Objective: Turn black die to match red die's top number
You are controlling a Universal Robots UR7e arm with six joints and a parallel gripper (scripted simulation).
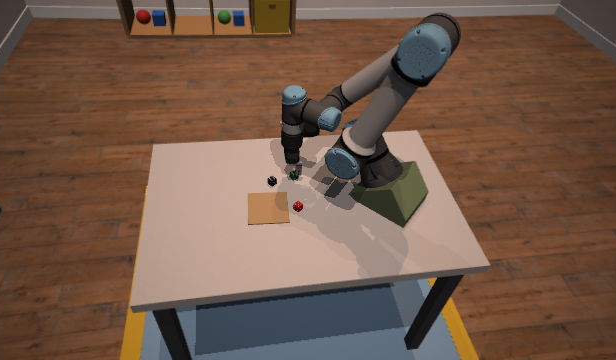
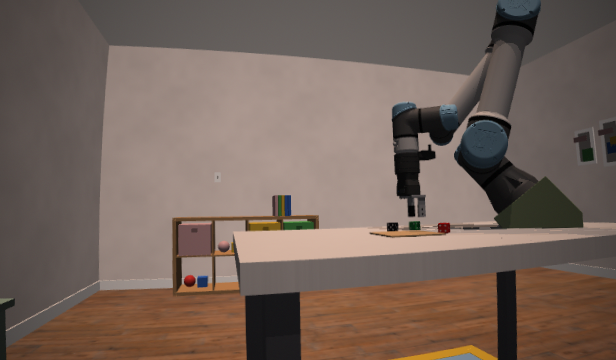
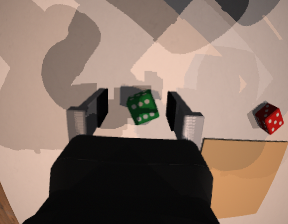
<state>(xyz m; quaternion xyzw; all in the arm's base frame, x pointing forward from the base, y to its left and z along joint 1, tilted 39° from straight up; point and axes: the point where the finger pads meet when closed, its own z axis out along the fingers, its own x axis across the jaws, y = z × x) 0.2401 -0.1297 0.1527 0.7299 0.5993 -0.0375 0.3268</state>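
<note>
Right now my hand is 40 mm above the green die and 10 mm short of it. The rest, counted from my hand: red die: 150 mm to the left, 60 mm ahead, 40 mm below; then tan mat: 160 mm ahead, 100 mm to the left, 50 mm below; then black die: 100 mm ahead, 40 mm below.
</note>
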